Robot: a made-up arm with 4 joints.
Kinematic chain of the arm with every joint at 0, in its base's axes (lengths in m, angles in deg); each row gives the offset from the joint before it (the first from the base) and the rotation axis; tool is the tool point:
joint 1: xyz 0 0 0.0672 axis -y
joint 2: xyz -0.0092 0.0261 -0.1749 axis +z
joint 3: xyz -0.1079 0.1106 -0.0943 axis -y
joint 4: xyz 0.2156 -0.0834 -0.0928 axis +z
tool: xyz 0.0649 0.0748 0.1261
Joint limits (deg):
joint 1: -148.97..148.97
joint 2: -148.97..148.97
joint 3: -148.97..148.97
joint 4: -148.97..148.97
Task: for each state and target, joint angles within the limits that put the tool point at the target. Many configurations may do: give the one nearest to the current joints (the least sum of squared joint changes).
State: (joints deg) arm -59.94 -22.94 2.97 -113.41
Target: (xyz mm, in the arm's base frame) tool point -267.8 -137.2 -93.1
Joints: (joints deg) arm -68.87 -51.95 -14.84 -101.84
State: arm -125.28 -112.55 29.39 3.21
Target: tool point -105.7 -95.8 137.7
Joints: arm -148.97 -129.03 34.95 37.41
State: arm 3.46 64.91 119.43 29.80
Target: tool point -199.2 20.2 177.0
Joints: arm -35.64 35.10 99.15 20.10
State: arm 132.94 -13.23 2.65 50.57
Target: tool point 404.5 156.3 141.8
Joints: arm 93.60 3.76 -47.14 37.94
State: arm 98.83 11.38 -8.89 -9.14
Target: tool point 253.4 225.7 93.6
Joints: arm 87.60 49.52 -3.21 -6.27
